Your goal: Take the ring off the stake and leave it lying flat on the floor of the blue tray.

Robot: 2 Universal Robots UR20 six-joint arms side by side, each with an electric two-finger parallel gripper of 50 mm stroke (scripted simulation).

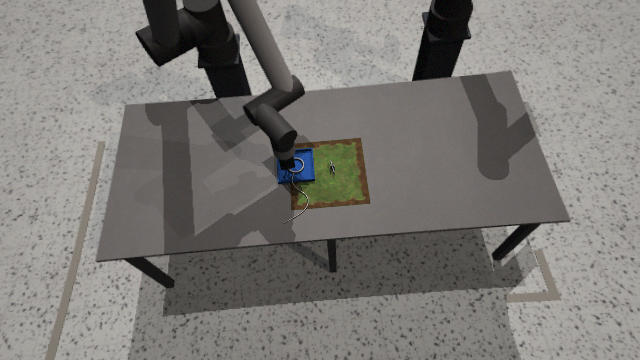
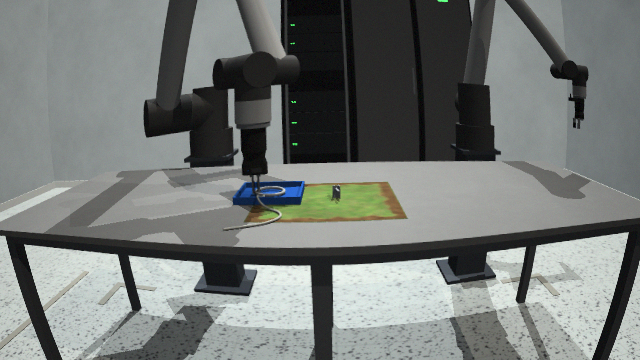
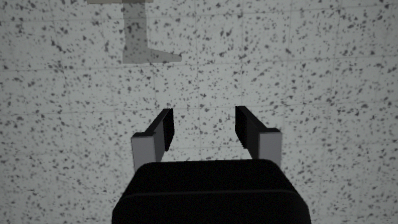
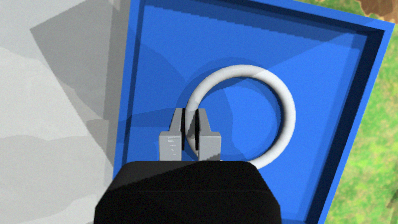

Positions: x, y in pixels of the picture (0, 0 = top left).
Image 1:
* blue tray: 306, 154
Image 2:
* right gripper: 256, 193
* blue tray: 292, 195
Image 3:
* left gripper: 204, 120
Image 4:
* right gripper: 190, 120
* pale ring: 272, 80
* blue tray: 329, 63
